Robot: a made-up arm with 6 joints. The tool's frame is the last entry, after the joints.
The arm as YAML. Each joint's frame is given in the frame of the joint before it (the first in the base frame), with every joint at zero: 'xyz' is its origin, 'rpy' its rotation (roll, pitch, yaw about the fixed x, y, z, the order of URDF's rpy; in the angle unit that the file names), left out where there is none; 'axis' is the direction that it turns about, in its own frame. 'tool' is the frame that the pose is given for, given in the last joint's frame.
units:
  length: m
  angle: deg
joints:
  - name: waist
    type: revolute
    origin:
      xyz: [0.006, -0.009, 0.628]
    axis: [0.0, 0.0, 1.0]
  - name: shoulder
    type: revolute
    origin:
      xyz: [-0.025, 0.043, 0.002]
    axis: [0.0, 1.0, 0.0]
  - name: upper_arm
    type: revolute
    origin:
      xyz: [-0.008, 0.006, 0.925]
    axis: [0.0, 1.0, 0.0]
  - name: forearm
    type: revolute
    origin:
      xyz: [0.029, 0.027, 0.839]
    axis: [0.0, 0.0, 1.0]
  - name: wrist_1
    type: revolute
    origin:
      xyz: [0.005, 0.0, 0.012]
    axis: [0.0, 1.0, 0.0]
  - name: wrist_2
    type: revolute
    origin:
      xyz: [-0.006, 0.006, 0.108]
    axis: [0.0, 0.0, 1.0]
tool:
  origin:
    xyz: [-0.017, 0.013, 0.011]
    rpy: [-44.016, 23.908, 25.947]
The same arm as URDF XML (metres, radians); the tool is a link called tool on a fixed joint. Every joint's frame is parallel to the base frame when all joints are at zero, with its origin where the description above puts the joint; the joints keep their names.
<robot name="arm">
  <joint name="tool_joint" type="fixed">
    <parent link="link6"/>
    <child link="tool"/>
    <origin xyz="-0.017 0.013 0.011" rpy="-0.7682 0.4173 0.4529"/>
  </joint>
  <joint name="wrist_2" type="continuous">
    <parent link="link5"/>
    <child link="link6"/>
    <origin xyz="-0.006 0.006 0.108"/>
    <axis xyz="0 0 1"/>
  </joint>
  <joint name="wrist_1" type="continuous">
    <parent link="link4"/>
    <child link="link5"/>
    <origin xyz="0.005 0 0.012"/>
    <axis xyz="0 1 0"/>
  </joint>
  <joint name="forearm" type="continuous">
    <parent link="link3"/>
    <child link="link4"/>
    <origin xyz="0.029 0.027 0.839"/>
    <axis xyz="0 0 1"/>
  </joint>
  <joint name="upper_arm" type="continuous">
    <parent link="link2"/>
    <child link="link3"/>
    <origin xyz="-0.008 0.006 0.925"/>
    <axis xyz="0 1 0"/>
  </joint>
  <joint name="shoulder" type="continuous">
    <parent link="link1"/>
    <child link="link2"/>
    <origin xyz="-0.025 0.043 0.002"/>
    <axis xyz="0 1 0"/>
  </joint>
  <joint name="waist" type="continuous">
    <parent link="base"/>
    <child link="link1"/>
    <origin xyz="0.006 -0.009 0.628"/>
    <axis xyz="0 0 1"/>
  </joint>
  <link name="base"/>
  <link name="link1"/>
  <link name="link2"/>
  <link name="link3"/>
  <link name="link4"/>
  <link name="link5"/>
  <link name="link6"/>
  <link name="tool"/>
</robot>

